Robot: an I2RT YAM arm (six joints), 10 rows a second.
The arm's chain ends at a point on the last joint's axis. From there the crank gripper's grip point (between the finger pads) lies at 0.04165 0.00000 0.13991 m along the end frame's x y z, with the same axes.
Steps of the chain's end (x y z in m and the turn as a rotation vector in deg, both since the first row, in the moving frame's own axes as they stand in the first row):
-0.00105 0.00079 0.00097 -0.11 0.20 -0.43
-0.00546 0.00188 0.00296 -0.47 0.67 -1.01
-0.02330 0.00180 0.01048 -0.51 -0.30 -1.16
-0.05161 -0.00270 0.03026 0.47 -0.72 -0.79
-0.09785 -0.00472 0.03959 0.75 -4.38 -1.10
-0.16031 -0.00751 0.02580 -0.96 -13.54 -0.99
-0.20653 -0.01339 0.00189 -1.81 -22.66 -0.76
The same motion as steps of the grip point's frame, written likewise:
-0.00056 0.00074 0.00082 -0.11 0.20 -0.43
-0.00382 0.00228 0.00246 -0.47 0.67 -1.01
-0.02403 0.00221 0.01069 -0.51 -0.30 -1.16
-0.05338 -0.00441 0.03077 0.47 -0.72 -0.79
-0.10868 -0.00727 0.04234 0.75 -4.38 -1.10
-0.19421 -0.00553 0.03165 -0.96 -13.54 -0.99
-0.26361 -0.00900 0.00707 -1.81 -22.66 -0.76

